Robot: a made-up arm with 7 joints.
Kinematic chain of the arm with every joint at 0, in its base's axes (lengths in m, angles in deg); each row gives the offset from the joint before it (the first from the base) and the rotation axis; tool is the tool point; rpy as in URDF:
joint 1: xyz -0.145 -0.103 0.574 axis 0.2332 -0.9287 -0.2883
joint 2: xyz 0.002 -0.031 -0.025 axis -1 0.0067 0.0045
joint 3: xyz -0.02 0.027 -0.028 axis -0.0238 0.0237 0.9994
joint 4: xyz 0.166 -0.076 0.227 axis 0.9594 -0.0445 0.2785
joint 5: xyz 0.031 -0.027 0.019 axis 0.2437 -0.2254 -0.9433
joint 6: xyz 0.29 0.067 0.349 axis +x
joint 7: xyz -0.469 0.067 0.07 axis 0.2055 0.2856 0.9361
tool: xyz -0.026 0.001 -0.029 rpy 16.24 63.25 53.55
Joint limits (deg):
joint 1: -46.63..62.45
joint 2: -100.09..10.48
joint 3: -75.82..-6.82
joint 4: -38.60..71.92
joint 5: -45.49..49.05
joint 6: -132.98..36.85
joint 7: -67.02..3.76
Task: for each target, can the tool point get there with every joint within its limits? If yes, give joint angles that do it. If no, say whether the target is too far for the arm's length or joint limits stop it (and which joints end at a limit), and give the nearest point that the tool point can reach.
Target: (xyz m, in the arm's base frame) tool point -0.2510 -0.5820 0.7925
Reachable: yes | joints 16.88 -60.83 -69.00 -6.67 -18.01 -51.06 -58.34
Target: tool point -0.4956 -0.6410 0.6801
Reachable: yes | joints 26.15 -51.98 -65.73 35.49 35.64 -9.96 -29.62
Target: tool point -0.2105 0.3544 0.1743
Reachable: no: joint limits stop it (at a limit: joint 1, joint 2, joint 3, joint 4, joint 5, joint 6) | nearest point -0.1621 -0.1247 0.0538 | short by 0.496 m
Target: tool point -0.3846 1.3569 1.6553
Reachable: no: too far | nearest point -0.1516 0.2136 1.0327 | short by 1.323 m
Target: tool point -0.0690 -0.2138 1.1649
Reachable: yes | joints -26.89 -8.43 -58.51 20.11 -32.85 -9.99 -20.52
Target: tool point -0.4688 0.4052 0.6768
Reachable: no: joint limits stop it (at a limit: joint 1, joint 2, joint 3, joint 4, joint 7) | nearest point -0.3960 0.1486 0.8964 | short by 0.346 m
